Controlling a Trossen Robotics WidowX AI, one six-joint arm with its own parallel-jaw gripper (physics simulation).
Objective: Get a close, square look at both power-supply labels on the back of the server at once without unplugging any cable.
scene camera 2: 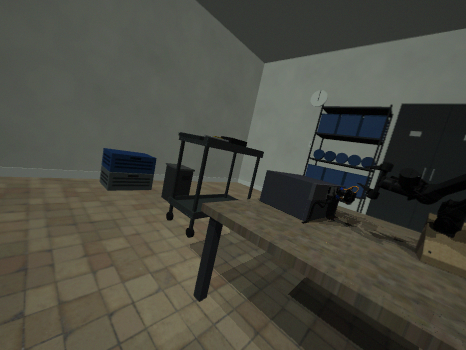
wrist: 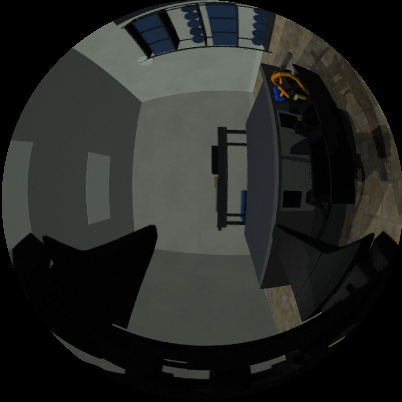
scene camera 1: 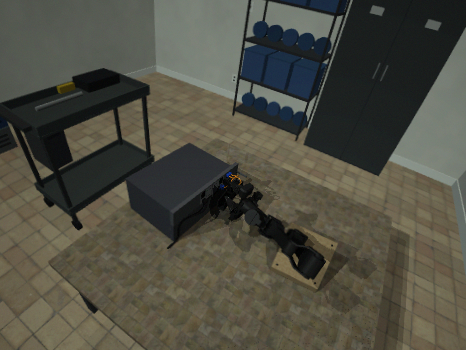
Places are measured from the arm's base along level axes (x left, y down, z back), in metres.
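Pixels of known places: gripper, fingertip midpoint: [scene camera 2: 361,174] [wrist: 216,232] [scene camera 1: 227,189]; arm's base, link origin: [scene camera 2: 444,228] [scene camera 1: 297,239].
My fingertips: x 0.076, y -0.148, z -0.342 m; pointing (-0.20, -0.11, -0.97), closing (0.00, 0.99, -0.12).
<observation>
Ahead of a thing's pixels: the offset from my fingertips to its top centre. "pt": to the spot under its first point. Level surfaces: height alone.
The dark grey server box [scene camera 1: 177,175] [scene camera 2: 287,194] [wrist: 261,170] stands on the table. In the wrist view its back face runs steeply along the right side, seen very obliquely. Two dark rectangles [wrist: 288,120] [wrist: 292,199] show on it beside small green dots; no label text is readable. Orange cables {pt dy +0.088, dx -0.176, dz -0.056 m} [scene camera 1: 235,178] [scene camera 2: 354,189] [wrist: 281,76] and a blue plug {pt dy +0.106, dx -0.190, dz -0.102 m} [wrist: 279,95] are at one end. A black cable [scene camera 1: 186,219] hangs along the back, and dark cable parts cover some of it. My gripper [scene camera 1: 235,200] [wrist: 216,232] is open and empty, close behind the server's back.
The table {dy +0.299 m} [scene camera 1: 165,290] [scene camera 2: 300,250] carries the server and my arm's wooden base [scene camera 1: 327,241] [scene camera 2: 445,255]. A dark cart [scene camera 1: 100,116] [scene camera 2: 235,148] [wrist: 222,180] stands beyond the server. A shelf rack [scene camera 1: 287,50] [scene camera 2: 357,110] and a dark cabinet [scene camera 1: 360,100] [scene camera 2: 435,150] stand by the wall.
</observation>
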